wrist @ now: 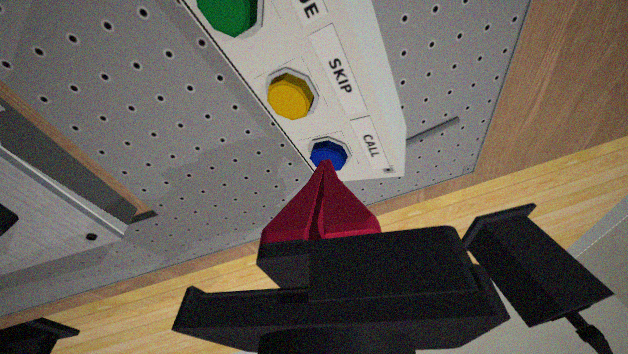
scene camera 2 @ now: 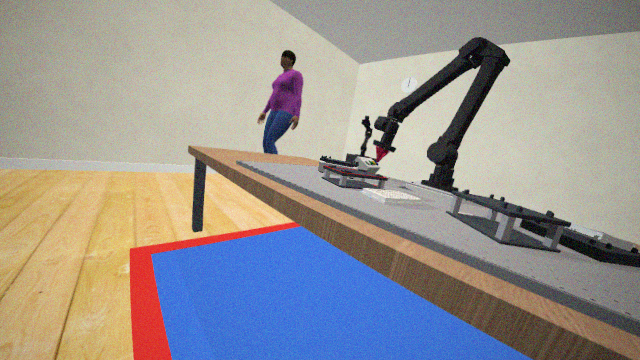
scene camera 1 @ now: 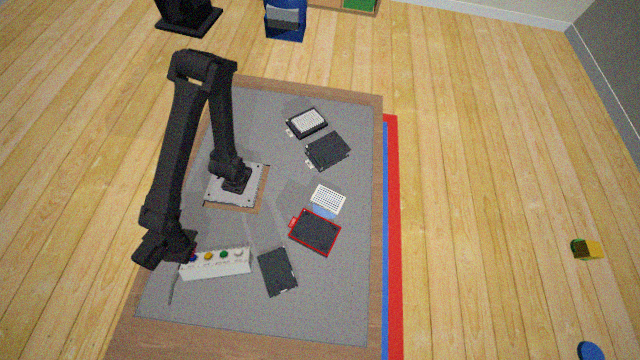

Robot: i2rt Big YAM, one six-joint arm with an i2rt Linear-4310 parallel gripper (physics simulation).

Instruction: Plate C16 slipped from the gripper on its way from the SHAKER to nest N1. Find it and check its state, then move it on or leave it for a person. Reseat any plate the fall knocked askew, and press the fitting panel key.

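Places are measured from the arm's base along level axes (x ahead, y left, z up), in metres.
Where they show: gripper, fingertip midpoint: (wrist: 327, 166) (scene camera 2: 377, 162) (scene camera 1: 191, 256); arm's base, origin of the base link: (scene camera 2: 439, 188) (scene camera 1: 237, 179).
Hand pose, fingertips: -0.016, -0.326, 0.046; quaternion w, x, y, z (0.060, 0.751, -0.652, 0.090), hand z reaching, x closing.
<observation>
Things, the pixels of their top centre, and the offset from my fingertips, as dx, dy, dz. "spot": a spot on its surface instead.
- blue CALL key, surface spot: (wrist: 329, 153) spot: +0.011, -0.002, +0.000
- white panel, middle of its top: (wrist: 309, 34) (scene camera 1: 214, 261) (scene camera 2: 368, 158) +0.082, +0.005, +0.012
- yellow SKIP key, middle of its top: (wrist: 293, 103) +0.050, +0.016, +0.003
- green key, surface spot: (wrist: 231, 15) spot: +0.091, +0.035, -0.002
- blue patch, surface spot: (scene camera 1: 324, 211) spot: +0.390, +0.301, -0.071
- red-rimmed nest, middle of its top: (scene camera 2: 355, 169) (scene camera 1: 315, 230) +0.375, +0.203, -0.026
- black holder, surface spot: (scene camera 1: 301, 133) spot: +0.199, +0.620, -0.041
- dark flat unit, surface spot: (scene camera 1: 278, 271) spot: +0.291, +0.033, -0.017
My gripper (scene camera 1: 193, 253) (scene camera 2: 378, 158) (wrist: 327, 166) is shut and empty, its red fingertips at the near edge of the blue CALL key (wrist: 329, 153) on the white panel (scene camera 1: 215, 269) (scene camera 2: 370, 166) (wrist: 387, 107); contact is hard to tell. The yellow SKIP key (wrist: 290, 97) and a green key (wrist: 231, 15) are beside it. A white plate (scene camera 1: 328, 199) (scene camera 2: 393, 195) lies flat on the mat, with a blue patch (scene camera 1: 324, 211) beside it towards the red-rimmed nest (scene camera 1: 315, 232) (scene camera 2: 355, 173). Another white plate (scene camera 1: 309, 120) sits in a black holder (scene camera 1: 302, 134). Plate labels are unreadable.
A raised black stand (scene camera 1: 327, 151) (scene camera 2: 510, 206) is beside the black holder. A dark flat unit (scene camera 1: 278, 271) is right of the panel in scene camera 1. The arm's base plate (scene camera 1: 215, 194) is behind the panel. A person (scene camera 2: 286, 92) stands beyond the table.
</observation>
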